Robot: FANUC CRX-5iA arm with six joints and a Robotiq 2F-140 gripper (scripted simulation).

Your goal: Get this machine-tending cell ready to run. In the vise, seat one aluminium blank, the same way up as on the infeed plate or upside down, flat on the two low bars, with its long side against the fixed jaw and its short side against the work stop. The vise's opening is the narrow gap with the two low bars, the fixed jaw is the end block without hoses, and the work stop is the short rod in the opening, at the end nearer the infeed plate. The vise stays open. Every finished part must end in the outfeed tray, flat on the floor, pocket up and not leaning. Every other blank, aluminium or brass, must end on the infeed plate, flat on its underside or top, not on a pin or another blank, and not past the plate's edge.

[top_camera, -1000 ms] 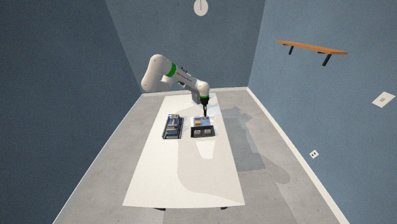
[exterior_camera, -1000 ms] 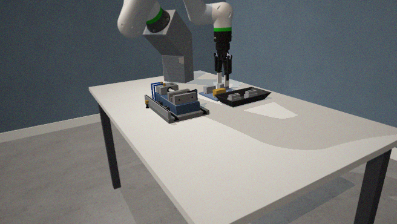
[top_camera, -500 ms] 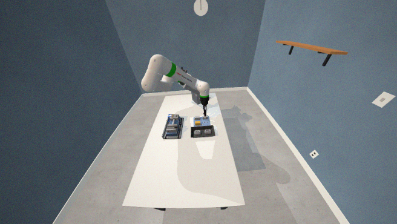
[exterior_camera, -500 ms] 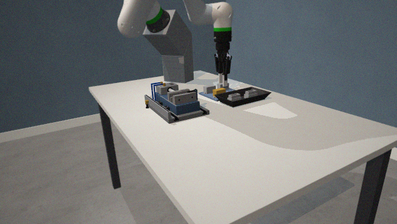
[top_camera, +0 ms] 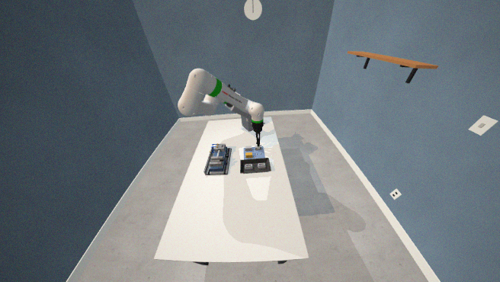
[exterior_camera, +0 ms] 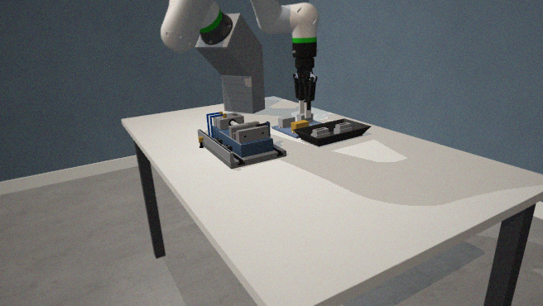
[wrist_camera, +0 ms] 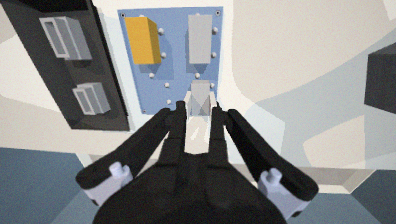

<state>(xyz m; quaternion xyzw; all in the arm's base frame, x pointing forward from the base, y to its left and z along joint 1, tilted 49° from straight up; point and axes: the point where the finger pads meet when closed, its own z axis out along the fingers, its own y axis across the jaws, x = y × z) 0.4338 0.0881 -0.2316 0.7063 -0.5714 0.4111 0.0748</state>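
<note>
Now: hand 90 mm to the left of the aluminium blank and 40 mm above it. Round my hand: brass blank: 90 mm to the right, 90 mm ahead, 40 mm below.
</note>
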